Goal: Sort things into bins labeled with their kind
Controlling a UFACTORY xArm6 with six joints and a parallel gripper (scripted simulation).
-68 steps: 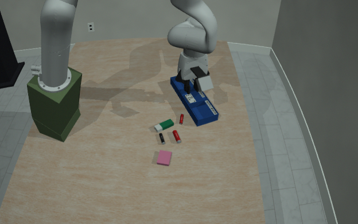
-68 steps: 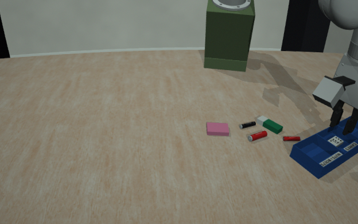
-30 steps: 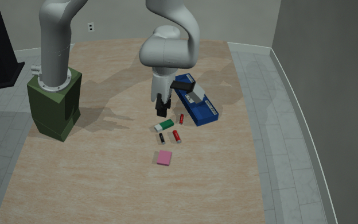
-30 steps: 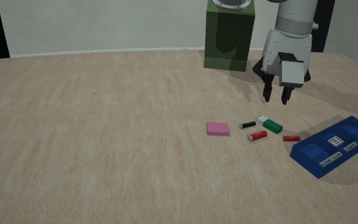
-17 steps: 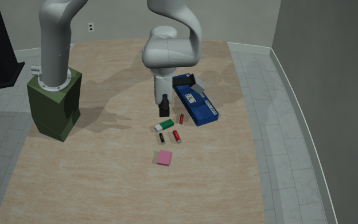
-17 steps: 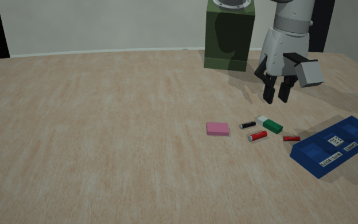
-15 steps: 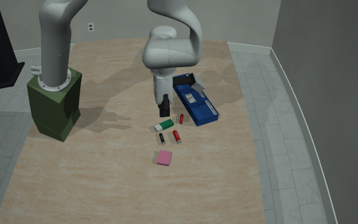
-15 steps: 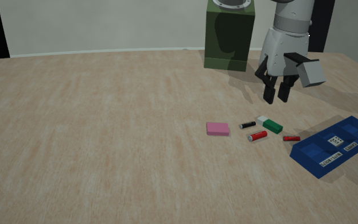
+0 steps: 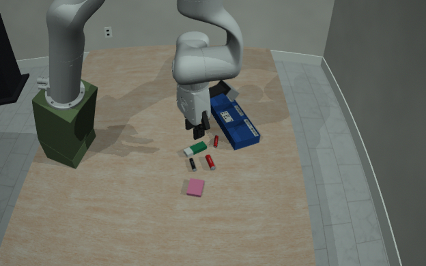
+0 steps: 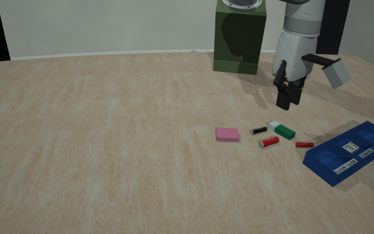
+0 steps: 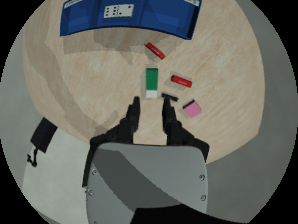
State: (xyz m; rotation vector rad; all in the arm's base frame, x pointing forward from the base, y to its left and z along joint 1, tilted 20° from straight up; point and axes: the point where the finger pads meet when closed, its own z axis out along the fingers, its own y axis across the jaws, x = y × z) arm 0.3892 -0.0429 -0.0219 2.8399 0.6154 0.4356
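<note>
My hand is 90 mm above the green-and-white eraser and 10 mm past it. The rest, counted from my hand: thick red battery 90 mm below, 60 mm to the right, 40 mm ahead; thin red battery 90 mm below, 70 mm ahead, 20 mm to the left; black battery 90 mm below, 60 mm to the right, 10 mm behind.
</note>
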